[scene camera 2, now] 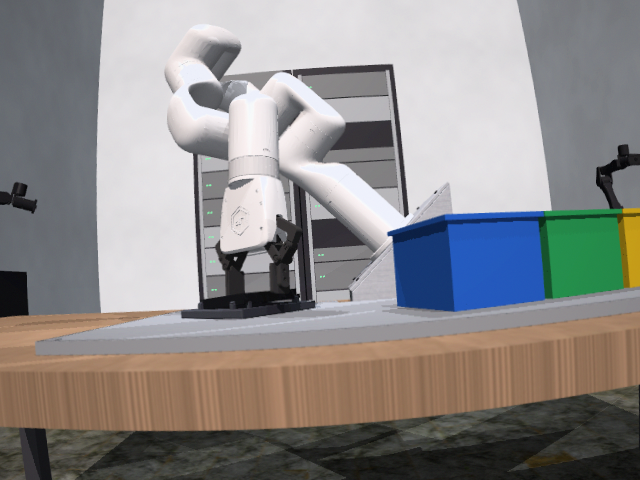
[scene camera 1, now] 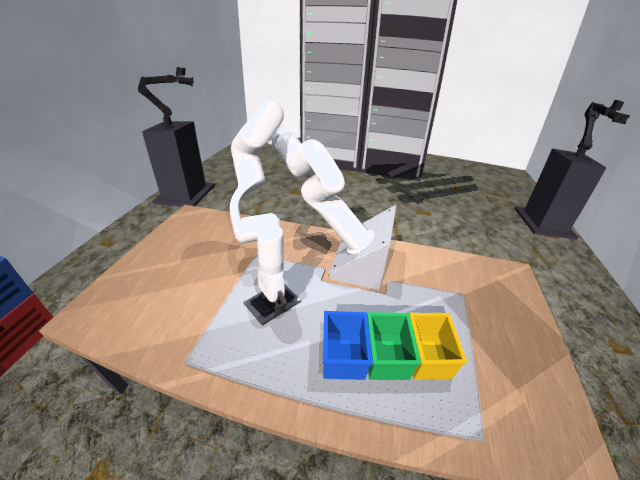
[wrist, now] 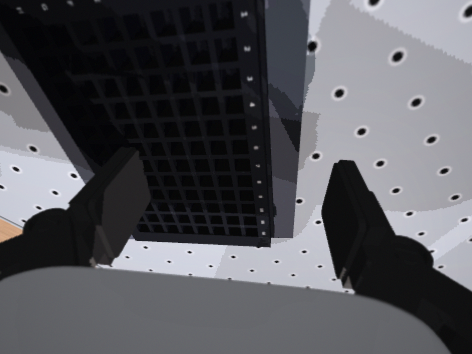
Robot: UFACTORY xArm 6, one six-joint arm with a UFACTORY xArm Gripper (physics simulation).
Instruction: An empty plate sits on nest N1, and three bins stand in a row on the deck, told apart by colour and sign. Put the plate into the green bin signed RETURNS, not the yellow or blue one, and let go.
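Frame: origin at the arm's base, x ahead, y left, z up, level; metres.
Where they show: gripper, fingertip midpoint: [scene camera 2: 256,295] [scene camera 1: 272,305] [wrist: 234,179]; arm's base, origin of the base link: [scene camera 1: 361,243].
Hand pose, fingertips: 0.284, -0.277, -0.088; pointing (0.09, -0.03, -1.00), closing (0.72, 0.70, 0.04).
Observation:
Things, the pixels of their top centre, and the offset from my fingertips, as dx, dy, dz. "*": a spot on its surface instead. Level surfaces: height alone.
- black plate, middle of its top: [wrist: 168,163] [scene camera 2: 250,291] [scene camera 1: 272,297] -0.029, -0.010, +0.006
- dark nest, surface spot: [wrist: 285,200] [scene camera 1: 270,317] * +0.039, +0.001, -0.014
- yellow bin, surface spot: [scene camera 2: 630,248] * +0.184, +0.468, +0.023
- perforated deck, its level: dz -0.026
The black plate [scene camera 1: 260,305] [scene camera 2: 222,301] [wrist: 200,150] lies on the dark nest [scene camera 1: 262,321] [scene camera 2: 222,313] [wrist: 285,200] at the left of the deck. My gripper [scene camera 1: 273,305] [scene camera 2: 257,293] [wrist: 234,179] is open and low over the plate, with nothing held. In the wrist view the left finger overlaps the plate's left side, and the right finger stands to the right of the nest's edge, so the fingers are off-centre. The green bin [scene camera 1: 392,372] [scene camera 2: 584,258] stands in the middle of the row and looks empty inside. Its sign is not visible.
The blue bin [scene camera 1: 346,370] [scene camera 2: 496,263] stands left of the green one, nearer the nest. The yellow bin [scene camera 1: 436,370] [scene camera 2: 630,248] stands at the right end. The slanted arm mount [scene camera 1: 361,268] rises behind the perforated deck [scene camera 1: 268,377].

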